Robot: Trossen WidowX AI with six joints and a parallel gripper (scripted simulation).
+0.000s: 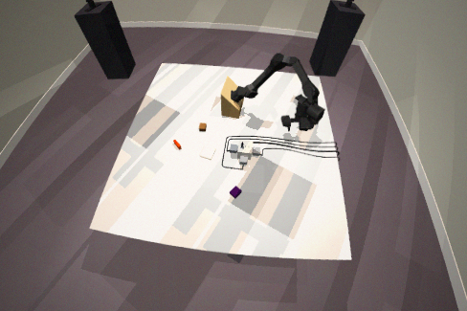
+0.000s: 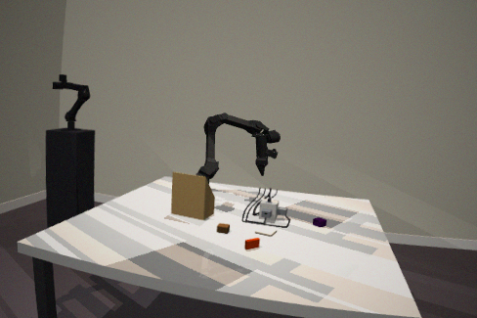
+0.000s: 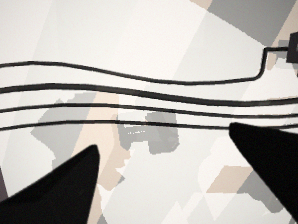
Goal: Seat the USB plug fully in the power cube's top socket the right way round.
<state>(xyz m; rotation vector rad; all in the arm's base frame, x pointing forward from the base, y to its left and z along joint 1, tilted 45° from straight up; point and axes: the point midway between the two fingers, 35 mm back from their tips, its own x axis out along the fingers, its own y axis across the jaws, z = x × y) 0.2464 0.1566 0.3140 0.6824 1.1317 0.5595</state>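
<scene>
Right now my gripper tip is 29 cm to the left of the USB plug, 6 cm above it and 5 cm short of it. Also, from my gripper tip: cream card 48 cm to the right, 15 cm below, 6 cm ahead; then purple block 33 cm to the right, 29 cm ahead, 14 cm below; then brown block 53 cm to the right, 14 cm below, 12 cm behind.
</scene>
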